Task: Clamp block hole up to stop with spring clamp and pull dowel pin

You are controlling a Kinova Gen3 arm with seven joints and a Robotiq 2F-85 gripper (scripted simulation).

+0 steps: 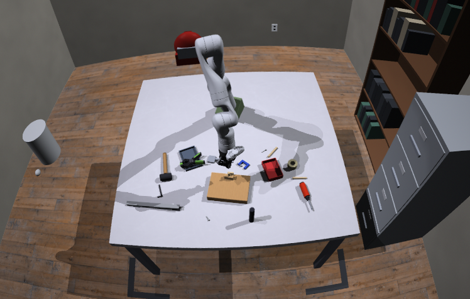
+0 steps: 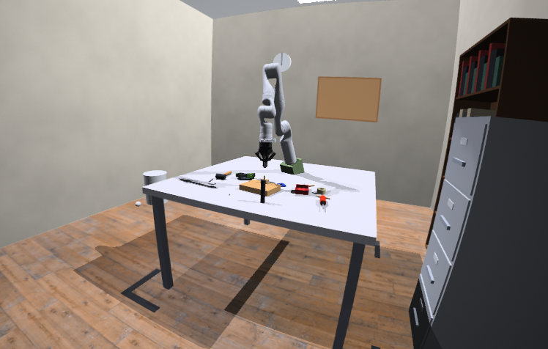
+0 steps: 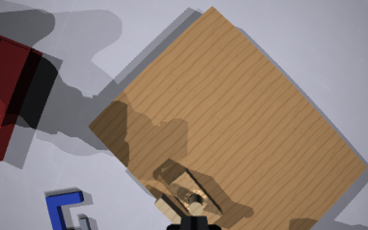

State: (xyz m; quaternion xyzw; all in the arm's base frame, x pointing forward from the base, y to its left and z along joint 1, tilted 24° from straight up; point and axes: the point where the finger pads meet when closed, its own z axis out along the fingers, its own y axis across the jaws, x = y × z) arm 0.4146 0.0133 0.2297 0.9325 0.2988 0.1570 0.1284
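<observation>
Right now my hand is 90 mm above the round dowel pin. Also, from my hand: grey t-shaped tool: 140 mm below, 140 mm behind, 50 mm to the right; then wooden bench board: 120 mm below, 50 mm ahead; then wooden block: 100 mm below.
</observation>
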